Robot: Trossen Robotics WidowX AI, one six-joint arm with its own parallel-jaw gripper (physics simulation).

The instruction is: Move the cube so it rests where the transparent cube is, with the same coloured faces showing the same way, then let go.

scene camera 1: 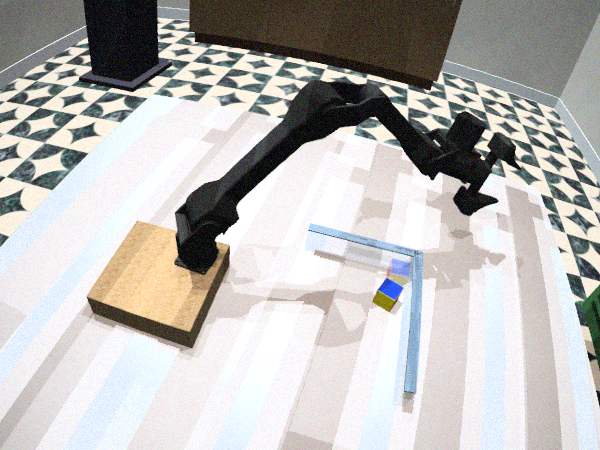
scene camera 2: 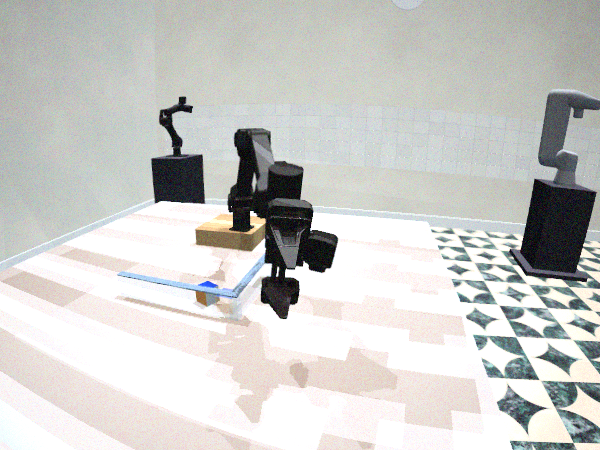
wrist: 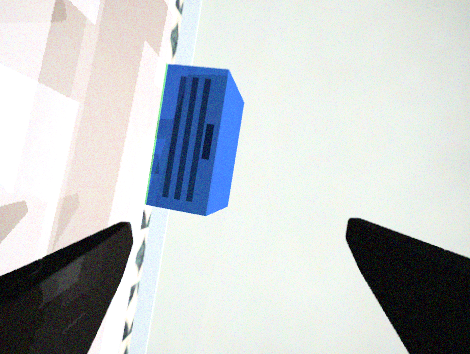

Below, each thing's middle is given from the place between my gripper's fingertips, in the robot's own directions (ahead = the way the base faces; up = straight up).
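Labels:
As for the light blue L-shaped rail point(scene camera 1: 322, 240), my hand is 0.26 m past it, 0.33 m to the left of it and 0.15 m above it.

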